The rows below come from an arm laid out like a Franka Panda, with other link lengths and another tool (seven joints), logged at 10 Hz.
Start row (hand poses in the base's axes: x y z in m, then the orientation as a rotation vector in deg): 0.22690, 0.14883, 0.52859, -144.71, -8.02, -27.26
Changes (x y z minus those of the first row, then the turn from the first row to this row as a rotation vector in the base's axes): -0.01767, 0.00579, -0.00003, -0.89, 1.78, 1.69; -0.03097, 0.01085, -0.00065, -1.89, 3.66, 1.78; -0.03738, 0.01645, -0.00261, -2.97, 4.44, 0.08; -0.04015, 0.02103, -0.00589, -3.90, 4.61, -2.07; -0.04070, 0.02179, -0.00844, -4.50, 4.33, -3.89; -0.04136, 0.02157, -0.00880, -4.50, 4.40, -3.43; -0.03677, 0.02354, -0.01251, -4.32, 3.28, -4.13
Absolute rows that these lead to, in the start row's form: 0.20923, 0.15462, 0.52856, -145.60, -9.71, -24.36; 0.19593, 0.15968, 0.52794, -146.90, -9.39, -21.94; 0.18952, 0.16528, 0.52598, -148.41, -7.23, -21.64; 0.18675, 0.16986, 0.52270, -149.74, -4.67, -22.28; 0.18620, 0.17062, 0.52015, -150.58, -2.59, -23.38; 0.18554, 0.17040, 0.51979, -150.52, -3.16, -23.11; 0.19013, 0.17237, 0.51608, -150.26, -2.64, -24.84
